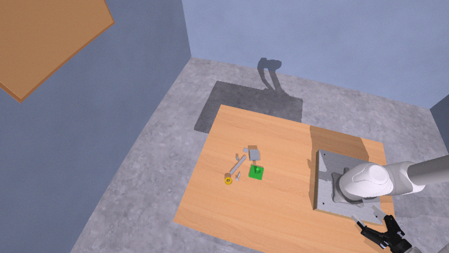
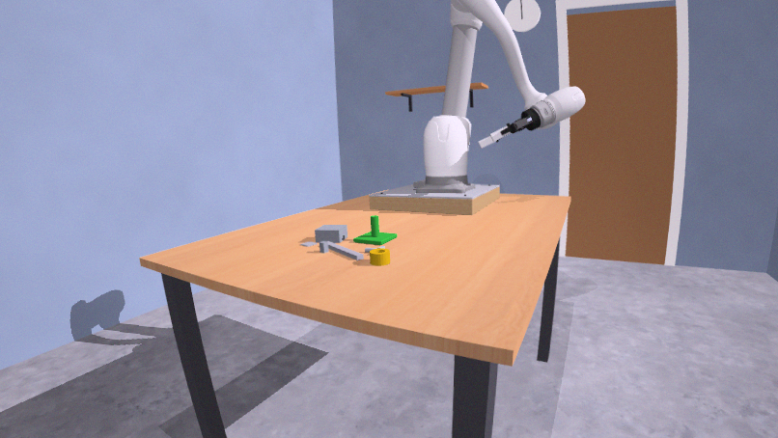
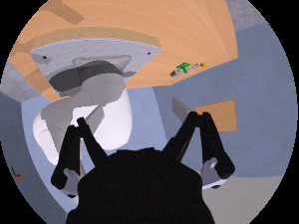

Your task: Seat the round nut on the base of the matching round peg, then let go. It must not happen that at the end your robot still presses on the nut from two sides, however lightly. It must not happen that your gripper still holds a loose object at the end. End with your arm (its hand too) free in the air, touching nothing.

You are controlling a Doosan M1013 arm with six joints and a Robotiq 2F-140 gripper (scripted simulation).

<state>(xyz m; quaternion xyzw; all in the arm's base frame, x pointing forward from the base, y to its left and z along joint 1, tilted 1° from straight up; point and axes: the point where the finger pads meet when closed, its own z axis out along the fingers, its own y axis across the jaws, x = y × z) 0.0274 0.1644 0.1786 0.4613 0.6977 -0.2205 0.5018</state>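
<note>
My hand is 55 cm short of the grey block, 28 cm to the left of it and 22 cm above it. From my hand the other things lie so: grey bar (64 cm ahead, 19 cm to the right, 23 cm below).
</note>
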